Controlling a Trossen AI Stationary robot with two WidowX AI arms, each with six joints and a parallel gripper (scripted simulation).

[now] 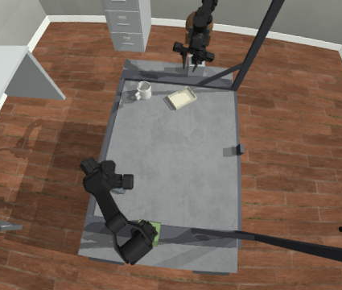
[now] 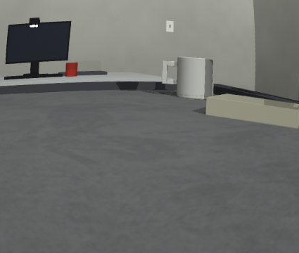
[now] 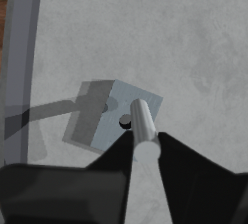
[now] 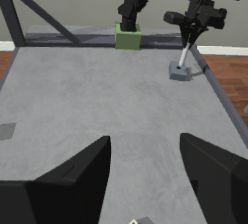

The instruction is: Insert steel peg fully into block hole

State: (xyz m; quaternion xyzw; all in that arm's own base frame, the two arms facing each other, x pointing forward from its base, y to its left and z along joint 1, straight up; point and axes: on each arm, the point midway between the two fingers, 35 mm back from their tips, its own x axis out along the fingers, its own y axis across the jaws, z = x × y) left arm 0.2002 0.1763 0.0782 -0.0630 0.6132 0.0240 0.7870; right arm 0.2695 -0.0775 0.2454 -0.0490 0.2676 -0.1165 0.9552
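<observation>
My left gripper is now 6 cm above the steel peg and 1 cm to the left of it. From my left hand the other things lie so: shallow tray (60 cm to the right, 17 cm behind, 14 cm below).
</observation>
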